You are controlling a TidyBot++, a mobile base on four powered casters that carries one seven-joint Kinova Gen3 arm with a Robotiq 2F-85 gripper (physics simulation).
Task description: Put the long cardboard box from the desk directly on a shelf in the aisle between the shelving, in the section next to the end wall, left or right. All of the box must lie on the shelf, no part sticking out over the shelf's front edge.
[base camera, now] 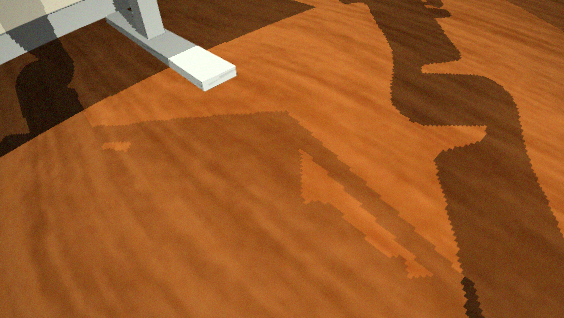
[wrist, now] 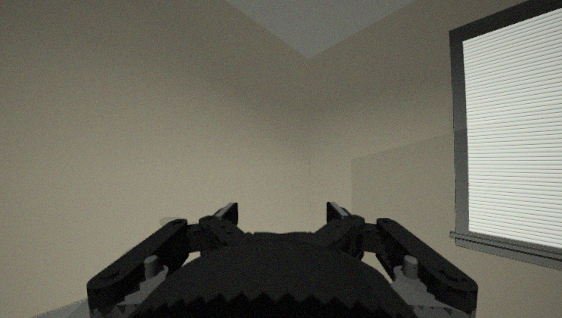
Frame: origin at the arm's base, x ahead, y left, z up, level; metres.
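Seen in the pictures: gripper, between the fingertips: (wrist: 282, 212).
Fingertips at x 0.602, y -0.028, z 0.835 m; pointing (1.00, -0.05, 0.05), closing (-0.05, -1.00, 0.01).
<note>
A point is followed by its place in that frame.
My gripper (wrist: 282, 212) {y -0.028, x 0.602, z 0.835 m} is open, with its two fingers wide apart in the lower part of the wrist view. A room corner shows behind the fingers, and no object is between them. The long cardboard box and the shelving do not show in either view. At the top left of the base camera view is the lower part of a grey-white piece of furniture, with a foot (base camera: 202, 67) on the floor. I cannot tell whether it is the desk.
The wood floor (base camera: 200, 210) {y 0.126, x 0.364, z -0.397 m} carries several dark shadows, one long and jagged on the right. In the wrist view, two beige walls (wrist: 125, 140) {y 0.702, x 1.222, z 0.990 m} meet at a corner below the grey ceiling (wrist: 320, 20) {y -0.395, x 1.707, z 2.041 m}, and a dark-framed window with white blinds (wrist: 515, 140) {y -1.297, x 1.210, z 0.987 m} is on the right.
</note>
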